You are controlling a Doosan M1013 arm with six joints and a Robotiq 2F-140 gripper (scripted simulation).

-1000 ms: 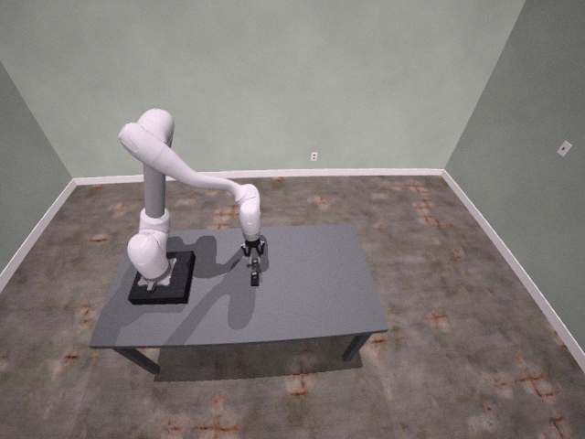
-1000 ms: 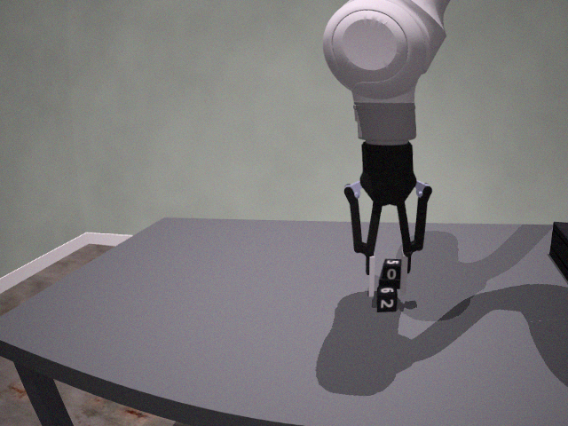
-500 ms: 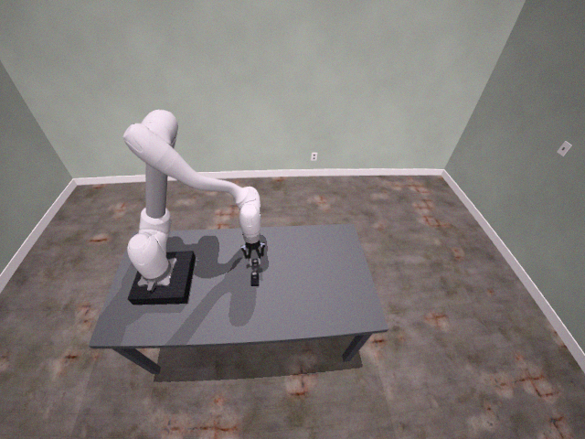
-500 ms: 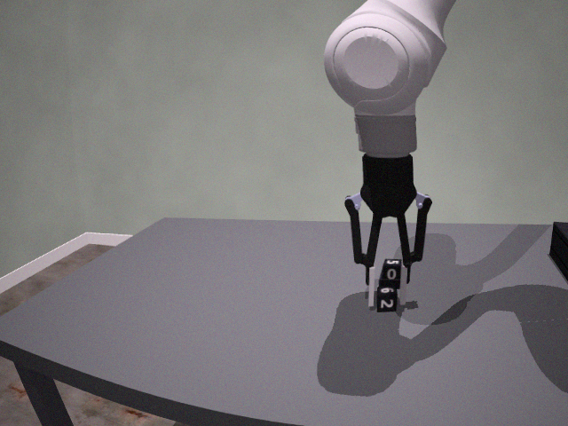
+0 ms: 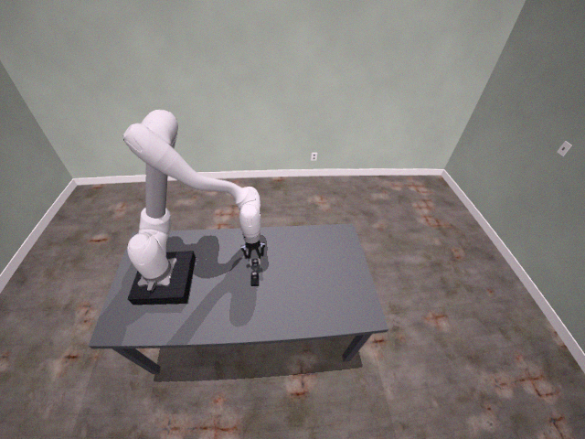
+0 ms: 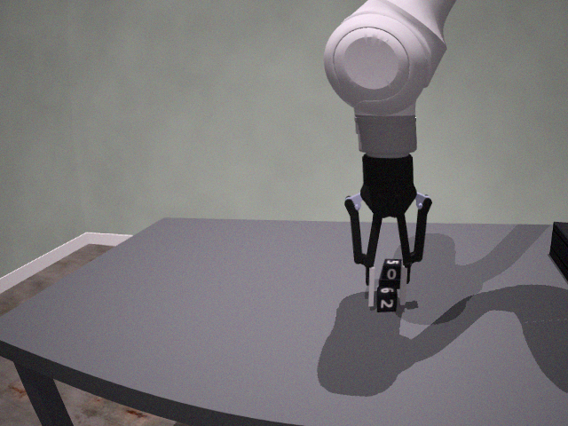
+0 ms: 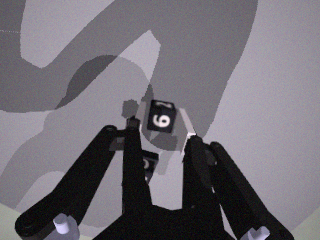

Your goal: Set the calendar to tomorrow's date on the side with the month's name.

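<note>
My gripper is now 3 cm above the black number cube. From my hand the other things lie so: tray: 11 cm to the right, 3 cm below.
</note>
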